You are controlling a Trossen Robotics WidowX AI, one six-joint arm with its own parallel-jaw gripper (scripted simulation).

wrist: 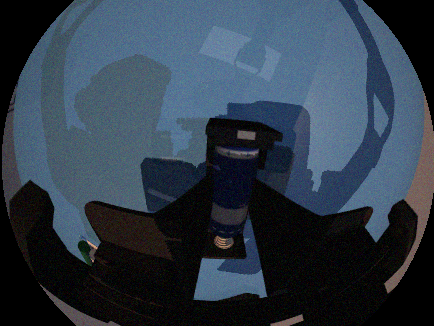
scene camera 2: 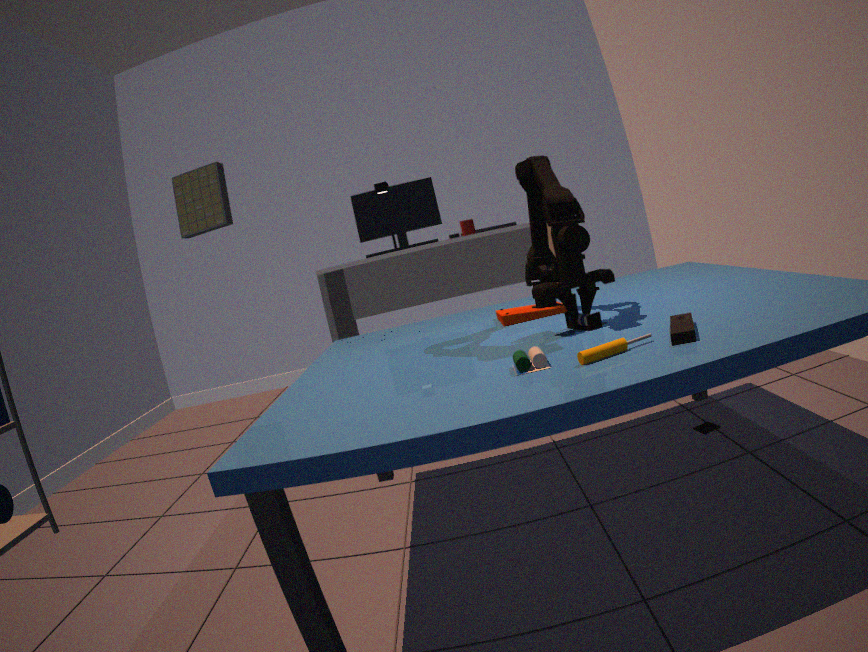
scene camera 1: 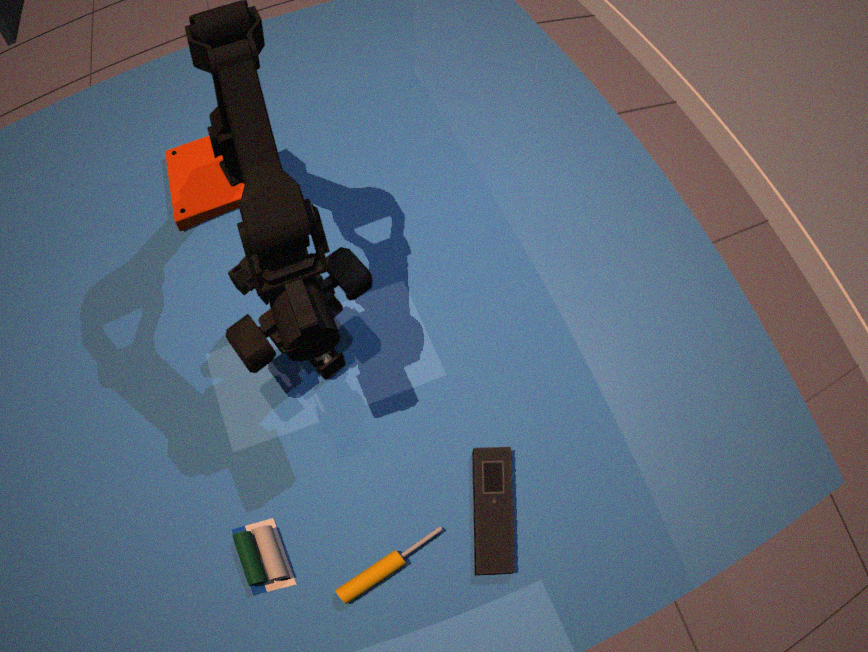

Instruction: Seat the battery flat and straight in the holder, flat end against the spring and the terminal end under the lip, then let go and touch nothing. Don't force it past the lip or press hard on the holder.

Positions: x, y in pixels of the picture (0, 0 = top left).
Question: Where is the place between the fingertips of my gripper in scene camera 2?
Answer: At 581, 323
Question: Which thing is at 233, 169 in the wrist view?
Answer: A blue battery.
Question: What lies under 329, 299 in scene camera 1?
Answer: My gripper.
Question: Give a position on a blister card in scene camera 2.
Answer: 538, 361
